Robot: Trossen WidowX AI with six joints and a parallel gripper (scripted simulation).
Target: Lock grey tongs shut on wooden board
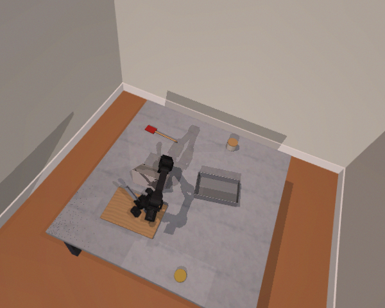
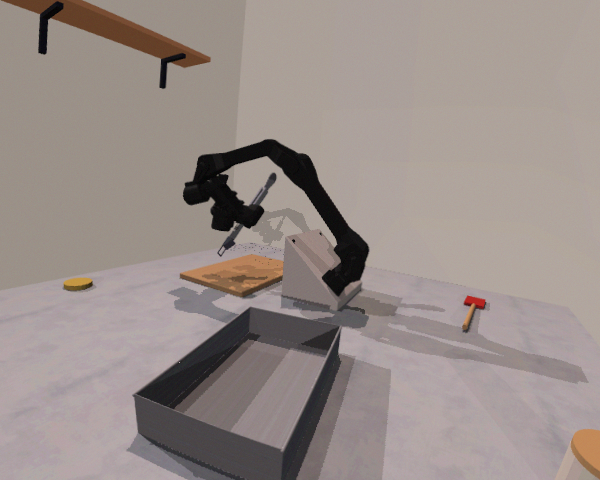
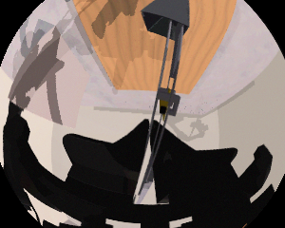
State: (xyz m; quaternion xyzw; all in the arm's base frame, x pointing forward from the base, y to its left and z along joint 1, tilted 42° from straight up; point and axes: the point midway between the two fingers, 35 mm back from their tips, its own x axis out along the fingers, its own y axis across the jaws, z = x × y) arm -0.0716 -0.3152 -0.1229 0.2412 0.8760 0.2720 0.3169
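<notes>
Now: gripper tip 15 cm above the wooden board. Round my gripper tip: yellow disc 39 cm ahead, 30 cm to the right, 14 cm below; cork-lidded jar 74 cm to the left, 53 cm ahead, 12 cm below; roasting tin 49 cm ahead, 32 cm to the left, 13 cm below.
</notes>
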